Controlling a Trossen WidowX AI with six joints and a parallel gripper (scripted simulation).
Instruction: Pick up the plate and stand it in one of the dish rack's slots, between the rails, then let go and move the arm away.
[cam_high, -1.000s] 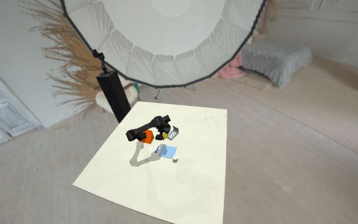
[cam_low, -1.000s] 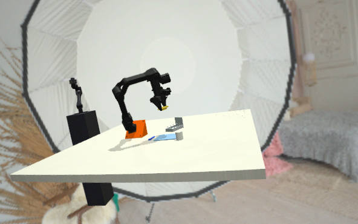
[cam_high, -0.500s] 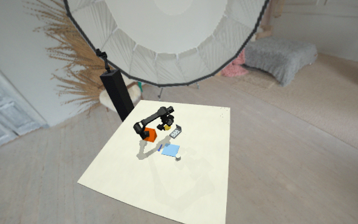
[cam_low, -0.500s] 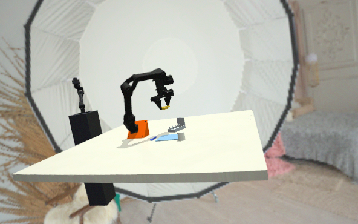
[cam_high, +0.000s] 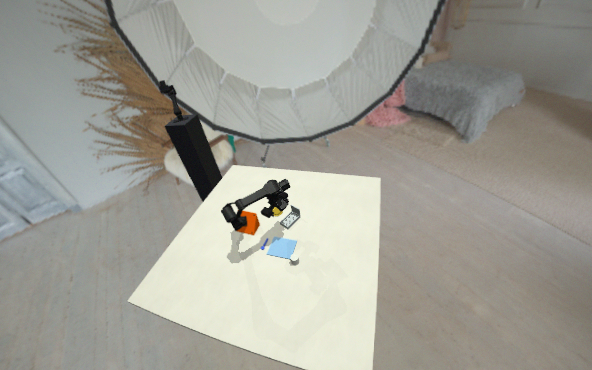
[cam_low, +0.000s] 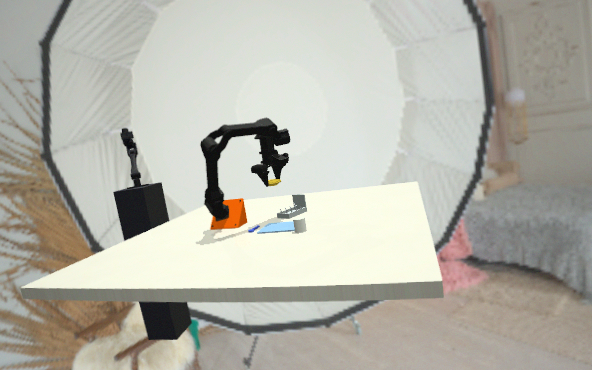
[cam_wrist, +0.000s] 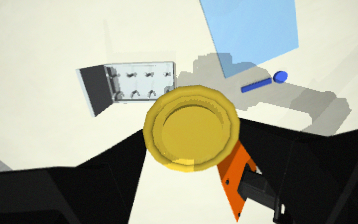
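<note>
The grey dish rack lies 5 cm ahead of my gripper tip, 7 cm to the left of it and 13 cm below it. Also, from my gripper tip: yellow plate (1 cm above); light blue mat (4 cm ahead, 14 cm to the right, 15 cm below); white cup (14 cm ahead, 22 cm to the right, 13 cm below).
</note>
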